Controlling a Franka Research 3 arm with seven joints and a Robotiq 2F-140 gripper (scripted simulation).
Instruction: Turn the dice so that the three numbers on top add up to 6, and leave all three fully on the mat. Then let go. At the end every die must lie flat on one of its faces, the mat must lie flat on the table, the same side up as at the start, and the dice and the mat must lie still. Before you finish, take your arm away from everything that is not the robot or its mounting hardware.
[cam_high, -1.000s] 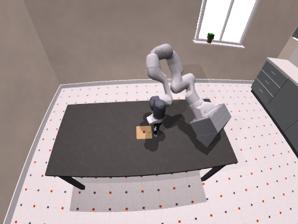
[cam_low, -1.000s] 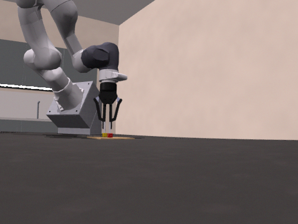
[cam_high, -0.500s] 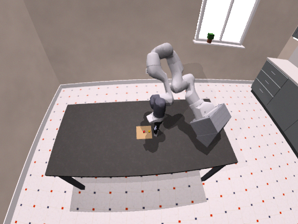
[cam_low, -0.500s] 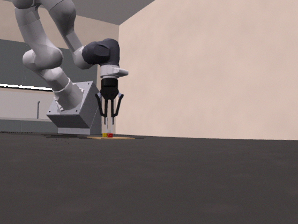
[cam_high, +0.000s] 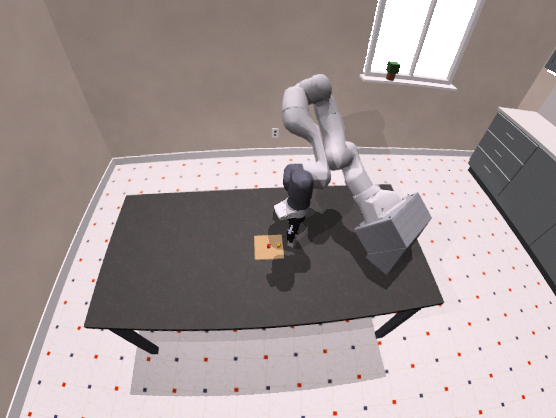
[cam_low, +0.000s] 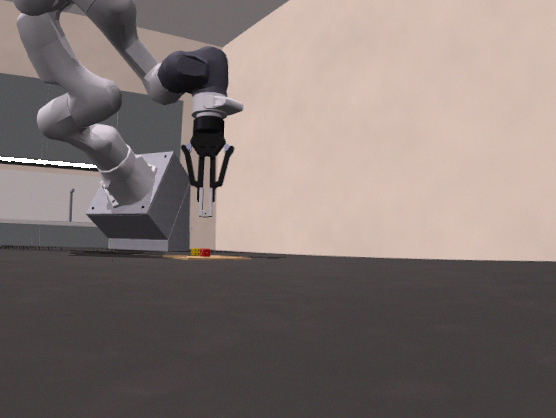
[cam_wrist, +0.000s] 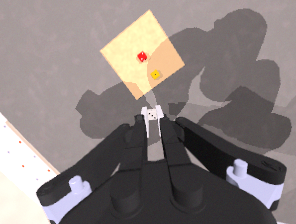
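My hand is 110 mm above the red die, 80 mm to the left of it and 80 mm short of it. Round my hand: tan mat (120 mm below, 80 mm to the right, 80 mm ahead); yellow die (110 mm below, 60 mm to the right, 40 mm ahead); white die (30 mm below).
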